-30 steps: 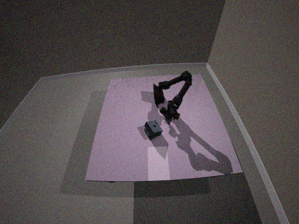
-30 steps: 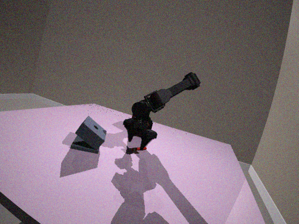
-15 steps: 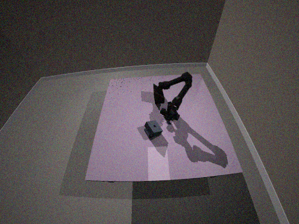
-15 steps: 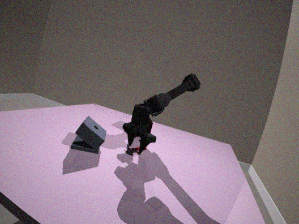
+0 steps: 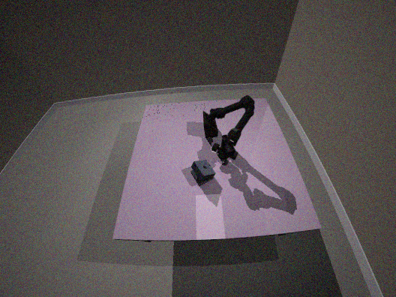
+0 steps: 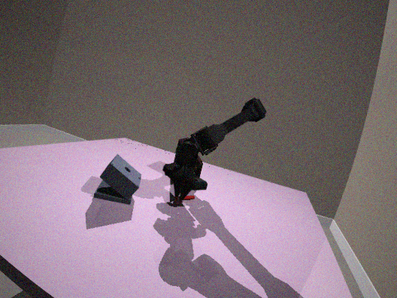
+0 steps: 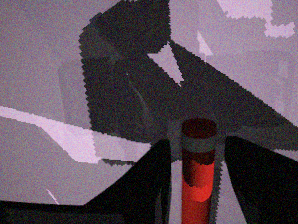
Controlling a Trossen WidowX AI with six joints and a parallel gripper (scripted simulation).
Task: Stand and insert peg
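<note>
Now: the red peg 1 cm behind my gripper tip. Also, from my gripper tip: sloped panel (15 cm to the right, 14 cm ahead, 6 cm above).
</note>
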